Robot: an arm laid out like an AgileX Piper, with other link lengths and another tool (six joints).
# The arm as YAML. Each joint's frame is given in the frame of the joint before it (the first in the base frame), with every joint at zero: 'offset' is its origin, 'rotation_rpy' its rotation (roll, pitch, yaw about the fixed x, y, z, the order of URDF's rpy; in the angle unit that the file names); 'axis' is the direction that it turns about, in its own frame. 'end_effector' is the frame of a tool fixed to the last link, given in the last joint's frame.
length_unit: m
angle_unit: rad
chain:
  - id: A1
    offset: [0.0, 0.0, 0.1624]
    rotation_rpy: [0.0, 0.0, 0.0]
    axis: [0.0, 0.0, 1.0]
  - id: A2
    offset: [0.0, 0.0, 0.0]
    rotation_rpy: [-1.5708, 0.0, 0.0]
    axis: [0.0, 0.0, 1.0]
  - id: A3
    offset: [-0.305, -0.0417, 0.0]
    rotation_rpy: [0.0, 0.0, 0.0]
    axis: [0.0, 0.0, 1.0]
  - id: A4
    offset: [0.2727, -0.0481, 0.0]
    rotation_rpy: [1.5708, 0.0, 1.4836]
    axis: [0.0, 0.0, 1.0]
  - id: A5
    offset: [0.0, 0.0, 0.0]
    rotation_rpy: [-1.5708, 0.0, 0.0]
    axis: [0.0, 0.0, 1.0]
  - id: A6
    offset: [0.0, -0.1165, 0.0]
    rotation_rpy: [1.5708, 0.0, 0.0]
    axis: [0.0, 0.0, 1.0]
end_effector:
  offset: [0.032, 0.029, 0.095]
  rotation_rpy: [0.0, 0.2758, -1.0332]
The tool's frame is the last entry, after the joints.
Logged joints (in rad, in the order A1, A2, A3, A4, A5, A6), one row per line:
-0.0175 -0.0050 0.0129 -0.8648 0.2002 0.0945
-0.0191 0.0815 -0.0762 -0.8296 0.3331 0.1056
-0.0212 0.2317 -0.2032 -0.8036 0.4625 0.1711
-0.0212 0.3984 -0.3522 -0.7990 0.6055 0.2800
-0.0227 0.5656 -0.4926 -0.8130 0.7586 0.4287
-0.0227 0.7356 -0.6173 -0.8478 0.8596 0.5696
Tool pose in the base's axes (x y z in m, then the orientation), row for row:
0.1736 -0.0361 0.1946 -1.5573 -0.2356 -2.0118
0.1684 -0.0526 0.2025 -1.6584 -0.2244 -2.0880
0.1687 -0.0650 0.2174 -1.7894 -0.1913 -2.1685
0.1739 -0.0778 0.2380 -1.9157 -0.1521 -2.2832
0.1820 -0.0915 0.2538 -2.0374 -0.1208 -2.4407
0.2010 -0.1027 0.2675 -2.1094 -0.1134 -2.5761
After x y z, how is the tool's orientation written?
As angles about the fixed x, y, z axes (roll, pitch, yaw), in radians.
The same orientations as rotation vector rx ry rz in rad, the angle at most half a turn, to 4 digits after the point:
-1.1736 1.4386 -1.6949
-1.1713 1.6077 -1.6788
-1.1469 1.8158 -1.6146
-1.0701 2.0418 -1.5451
-0.9334 2.2858 -1.4787
-0.8001 2.4561 -1.4476

